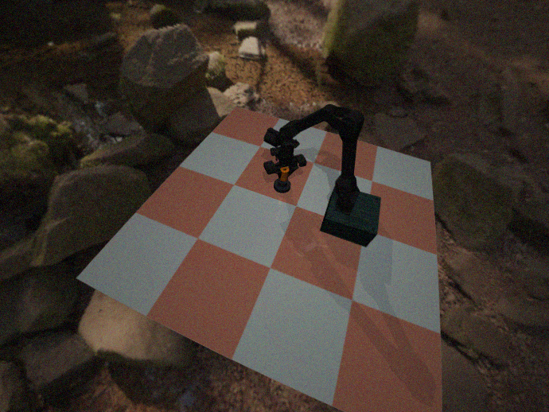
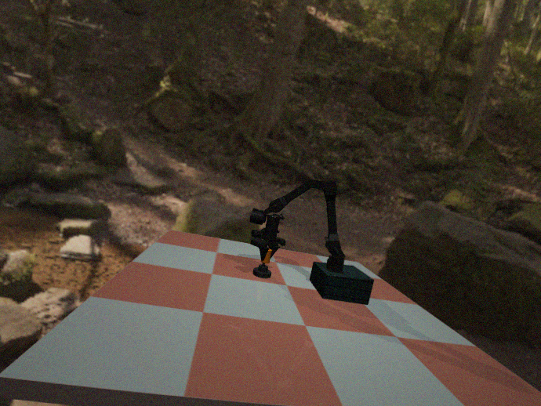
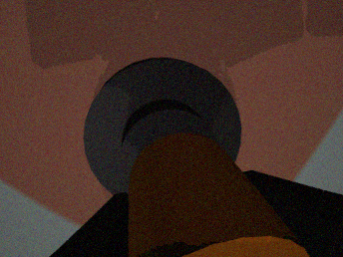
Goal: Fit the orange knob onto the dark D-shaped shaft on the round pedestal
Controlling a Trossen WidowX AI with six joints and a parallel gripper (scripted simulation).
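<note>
Now: the round pedestal 40 mm below my gripper tip. The rest, counted from my gripper tip: orange knob: 20 mm above.
</note>
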